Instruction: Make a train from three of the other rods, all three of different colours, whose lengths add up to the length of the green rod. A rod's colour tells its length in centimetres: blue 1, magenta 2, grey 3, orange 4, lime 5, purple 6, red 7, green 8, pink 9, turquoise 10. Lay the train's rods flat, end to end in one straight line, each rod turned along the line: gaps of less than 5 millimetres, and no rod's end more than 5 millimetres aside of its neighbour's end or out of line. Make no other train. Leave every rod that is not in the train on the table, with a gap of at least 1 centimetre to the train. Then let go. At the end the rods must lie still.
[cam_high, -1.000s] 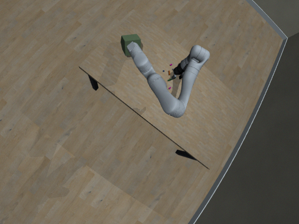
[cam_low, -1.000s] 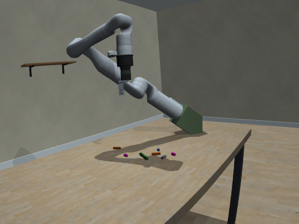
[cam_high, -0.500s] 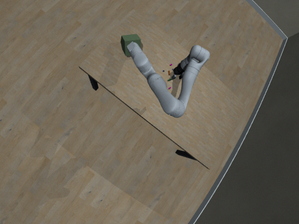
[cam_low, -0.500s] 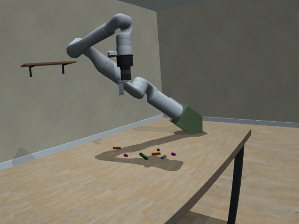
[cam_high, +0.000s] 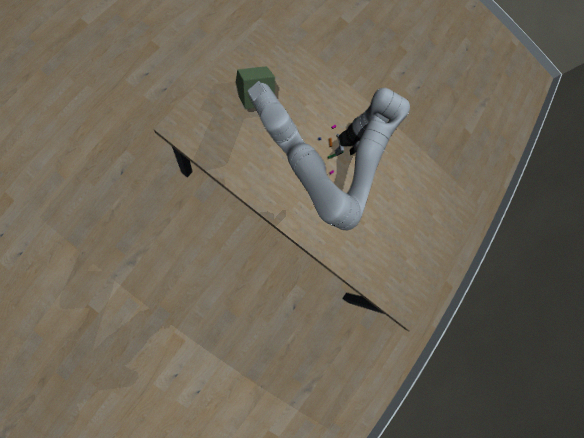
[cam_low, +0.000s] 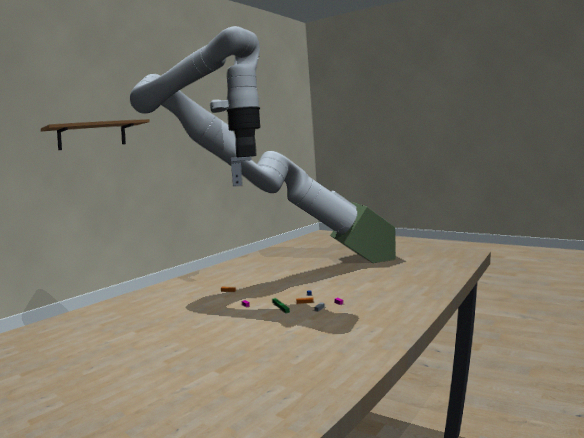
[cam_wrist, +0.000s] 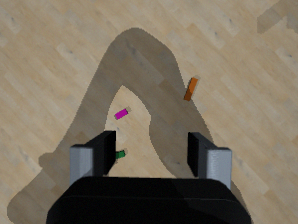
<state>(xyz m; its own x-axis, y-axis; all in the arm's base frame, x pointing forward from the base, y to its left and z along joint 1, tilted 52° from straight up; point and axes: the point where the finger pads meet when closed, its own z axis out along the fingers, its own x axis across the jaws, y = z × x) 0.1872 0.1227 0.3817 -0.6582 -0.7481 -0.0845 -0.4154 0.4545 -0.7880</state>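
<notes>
My hand is 60 mm past the blue rod, 140 mm to the right of it and 290 mm above it. From my hand the other things lie so: grey rod: 20 mm ahead, 200 mm to the left, 290 mm below; then green rod: 30 mm ahead, 110 mm to the left, 290 mm below.
</notes>
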